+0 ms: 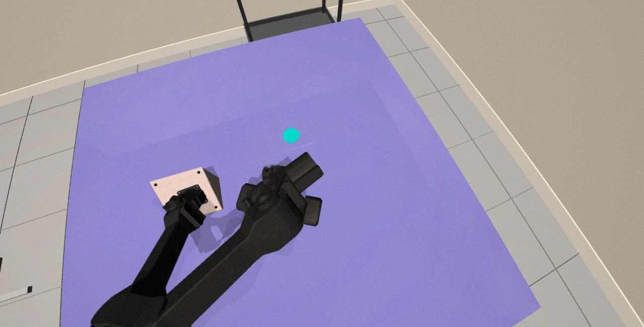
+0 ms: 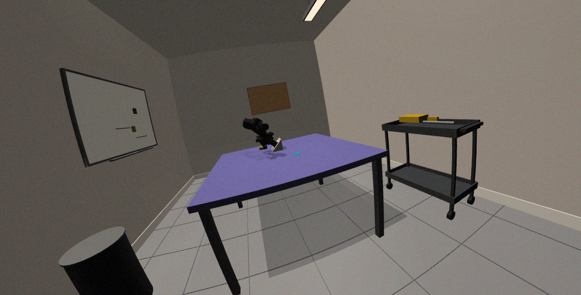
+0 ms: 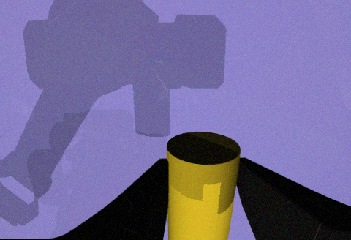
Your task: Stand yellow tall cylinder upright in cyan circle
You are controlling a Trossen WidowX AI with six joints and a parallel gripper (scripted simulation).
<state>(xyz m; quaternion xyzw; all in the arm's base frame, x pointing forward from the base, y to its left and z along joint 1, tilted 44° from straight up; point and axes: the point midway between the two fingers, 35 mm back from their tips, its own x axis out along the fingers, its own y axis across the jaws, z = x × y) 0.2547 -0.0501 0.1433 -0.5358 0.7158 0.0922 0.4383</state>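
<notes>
Now: the cyan circle 90 mm ahead of my gripper tip, 250 mm to the left of it and 110 mm below it. Also, from my gripper tip: yellow tall cylinder 10 mm behind, 20 mm to the right.
</notes>
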